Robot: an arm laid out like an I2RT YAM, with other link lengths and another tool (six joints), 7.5 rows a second.
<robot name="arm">
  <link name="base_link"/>
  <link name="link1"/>
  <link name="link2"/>
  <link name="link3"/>
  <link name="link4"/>
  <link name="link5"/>
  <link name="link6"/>
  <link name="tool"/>
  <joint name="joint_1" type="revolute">
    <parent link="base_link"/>
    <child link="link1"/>
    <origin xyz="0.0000 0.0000 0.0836" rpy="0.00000 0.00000 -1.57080"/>
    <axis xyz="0 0 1"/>
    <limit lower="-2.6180" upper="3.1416"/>
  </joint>
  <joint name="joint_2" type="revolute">
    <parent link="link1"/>
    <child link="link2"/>
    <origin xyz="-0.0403 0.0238 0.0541" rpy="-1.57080 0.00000 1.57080"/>
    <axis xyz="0 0 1"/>
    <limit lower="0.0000" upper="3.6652"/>
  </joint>
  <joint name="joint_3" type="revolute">
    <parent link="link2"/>
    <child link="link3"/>
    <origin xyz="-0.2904 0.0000 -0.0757" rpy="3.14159 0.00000 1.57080"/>
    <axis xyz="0 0 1"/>
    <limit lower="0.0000" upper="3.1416"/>
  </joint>
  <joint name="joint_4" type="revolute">
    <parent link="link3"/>
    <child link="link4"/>
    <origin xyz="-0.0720 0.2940 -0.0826" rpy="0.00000 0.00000 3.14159"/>
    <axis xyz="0 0 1"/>
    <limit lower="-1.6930" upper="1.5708"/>
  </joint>
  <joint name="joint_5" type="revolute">
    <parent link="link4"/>
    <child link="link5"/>
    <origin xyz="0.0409 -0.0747 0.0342" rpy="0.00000 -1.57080 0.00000"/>
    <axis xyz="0 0 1"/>
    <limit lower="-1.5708" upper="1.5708"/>
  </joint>
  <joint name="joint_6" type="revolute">
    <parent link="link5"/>
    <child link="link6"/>
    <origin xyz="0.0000 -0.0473 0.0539" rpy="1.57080 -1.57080 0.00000"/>
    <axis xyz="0 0 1"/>
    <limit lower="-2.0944" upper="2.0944"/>
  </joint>
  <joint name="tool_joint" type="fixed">
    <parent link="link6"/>
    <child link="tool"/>
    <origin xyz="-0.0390 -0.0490 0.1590" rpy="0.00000 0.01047 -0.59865"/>
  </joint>
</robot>
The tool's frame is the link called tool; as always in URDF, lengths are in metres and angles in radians.
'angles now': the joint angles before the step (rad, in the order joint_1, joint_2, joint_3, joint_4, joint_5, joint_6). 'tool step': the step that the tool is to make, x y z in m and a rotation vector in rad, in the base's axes. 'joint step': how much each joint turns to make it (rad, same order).
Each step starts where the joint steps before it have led.
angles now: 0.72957 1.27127 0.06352 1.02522 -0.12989 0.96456
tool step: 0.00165 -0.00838 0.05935 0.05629 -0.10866 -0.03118
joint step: 0.00265 -0.29600 0.00573 -0.18615 0.03735 -0.02632
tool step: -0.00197 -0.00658 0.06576 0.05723 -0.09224 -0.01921
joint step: 0.00497 -0.25062 0.06294 -0.20827 0.02444 -0.01907
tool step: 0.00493 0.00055 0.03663 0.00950 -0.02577 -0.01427
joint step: 0.00080 -0.03439 0.09154 -0.10114 0.01453 -0.01107
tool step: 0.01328 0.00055 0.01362 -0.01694 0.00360 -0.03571
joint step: -0.00573 0.05876 0.07323 -0.02896 0.02937 -0.01182
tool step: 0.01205 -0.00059 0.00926 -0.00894 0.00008 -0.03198
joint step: -0.00955 0.05148 0.05113 -0.00576 0.02210 -0.00764
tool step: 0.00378 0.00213 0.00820 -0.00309 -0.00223 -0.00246
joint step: -0.00191 0.01604 0.03243 -0.01676 0.00039 -0.00381
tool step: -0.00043 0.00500 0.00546 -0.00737 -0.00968 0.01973
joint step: -0.00002 0.00572 0.01566 -0.00766 -0.02025 -0.01106
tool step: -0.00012 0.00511 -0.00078 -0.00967 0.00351 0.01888
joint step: 0.00001 0.01182 0.00911 -0.00645 -0.01905 -0.00419
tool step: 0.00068 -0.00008 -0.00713 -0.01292 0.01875 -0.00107
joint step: -0.00151 0.00576 0.00005 -0.01679 -0.00038 0.00266
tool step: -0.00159 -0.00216 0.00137 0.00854 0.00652 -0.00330
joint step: 0.00002 -0.01567 0.00036 -0.01488 0.00346 0.01068
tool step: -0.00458 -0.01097 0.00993 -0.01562 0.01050 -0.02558
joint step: 0.00073 -0.05987 0.03013 -0.10832 0.02629 -0.00495
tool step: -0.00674 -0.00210 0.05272 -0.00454 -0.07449 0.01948
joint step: -0.00455 -0.04694 0.10147 -0.09653 -0.02515 -0.05189
